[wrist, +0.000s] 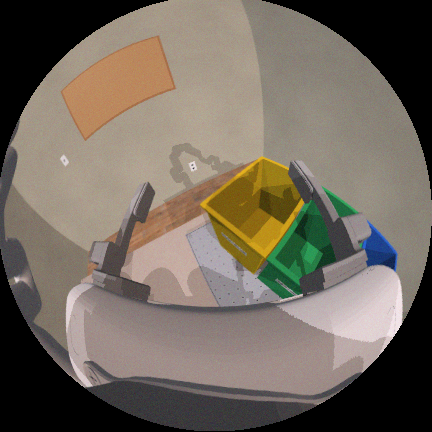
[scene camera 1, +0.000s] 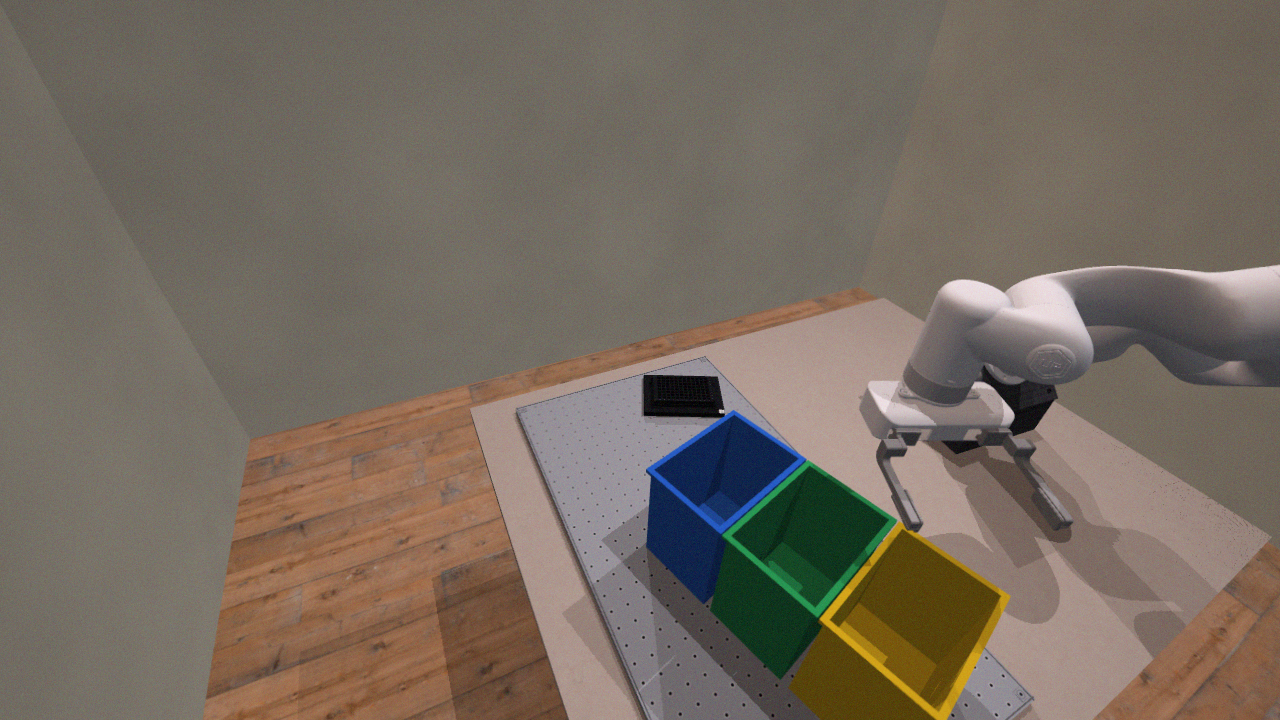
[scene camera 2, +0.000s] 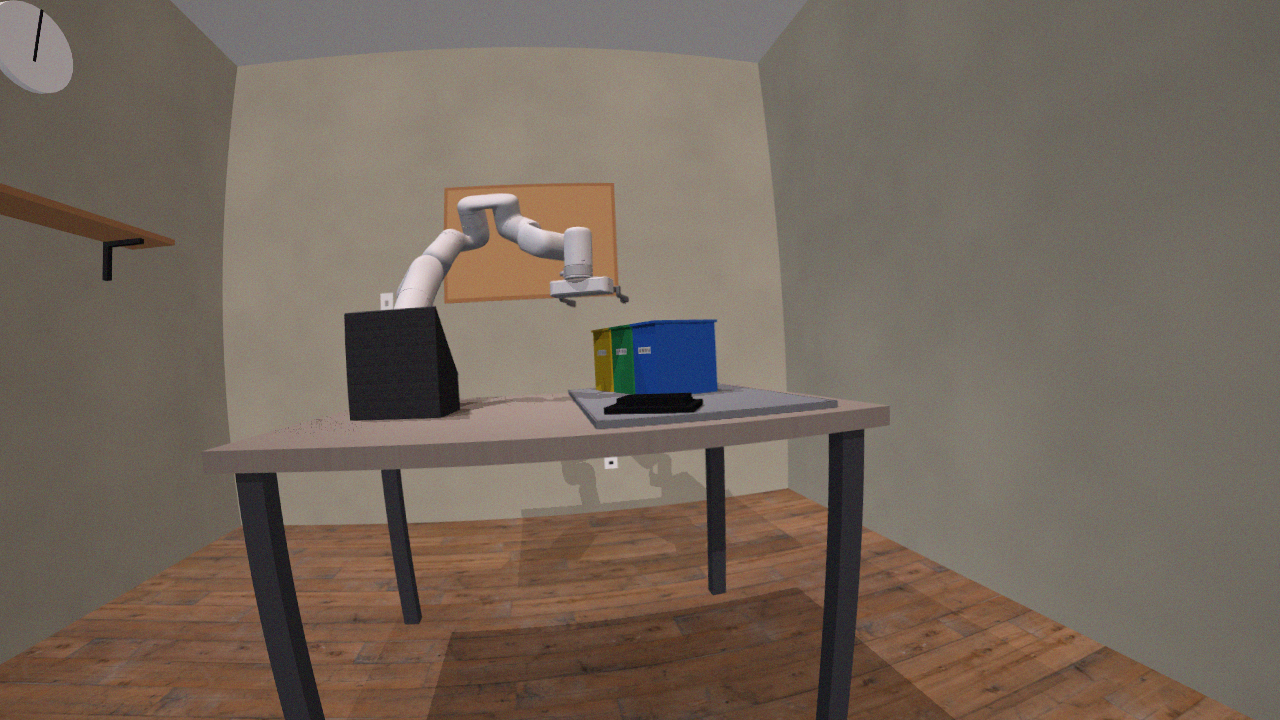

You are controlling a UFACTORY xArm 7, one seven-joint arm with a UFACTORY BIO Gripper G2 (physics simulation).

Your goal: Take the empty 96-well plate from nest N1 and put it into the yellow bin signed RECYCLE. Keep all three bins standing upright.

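Where they show: end effector, tool point: point(wrist: 218, 188) point(scene camera 1: 979, 509) point(scene camera 2: 597, 301); arm's base, origin of the base link: point(scene camera 2: 401, 345).
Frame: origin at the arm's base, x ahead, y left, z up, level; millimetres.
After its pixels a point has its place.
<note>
The black 96-well plate point(scene camera 1: 682, 394) @(y -174, x 594, z -130 mm) point(scene camera 2: 655, 402) @(y -235, x 585, z -136 mm) sits low in a black nest near the far end of the grey perforated board. It does not show in the wrist view. The yellow bin point(scene camera 1: 850, 680) @(y 409, x 620, z -34 mm) point(scene camera 2: 602, 367) @(y 346, x 462, z -86 mm) point(wrist: 222, 231) @(y 368, x 451, z -28 mm) stands upright at the end of the row farthest from the plate; its label is too slanted to read in the wrist view. The green bin point(scene camera 1: 760, 608) @(y 306, x 671, z -51 mm) point(scene camera 2: 622, 371) @(y 225, x 521, z -96 mm) and blue bin point(scene camera 1: 680, 537) @(y 186, x 730, z -56 mm) point(scene camera 2: 675, 358) @(y 77, x 651, z -66 mm) point(wrist: 382, 247) @(y 167, x 737, z 10 mm) stand upright beside it. My gripper point(scene camera 1: 986, 522) @(y 337, x 457, z 106 mm) point(scene camera 2: 597, 300) @(y 337, x 457, z 106 mm) point(wrist: 221, 180) @(y 337, x 457, z 106 mm) is open and empty, above the bins' rim height and off to the robot's side of them.
The perforated board point(scene camera 1: 581, 447) @(y -101, x 817, z -154 mm) point(scene camera 2: 760, 402) @(y -179, x 790, z -154 mm) point(wrist: 205, 250) @(y 396, x 392, z -154 mm) lies on the table point(scene camera 1: 832, 358) @(y -254, x 177, z -167 mm) point(scene camera 2: 510, 411) @(y 9, x 263, z -167 mm). A black block point(scene camera 1: 1029, 411) @(y 74, x -46, z -98 mm) point(scene camera 2: 393, 367) @(y -85, x 19, z -52 mm) stands by the arm's base. The blue bin stands between the plate and the green bin.
</note>
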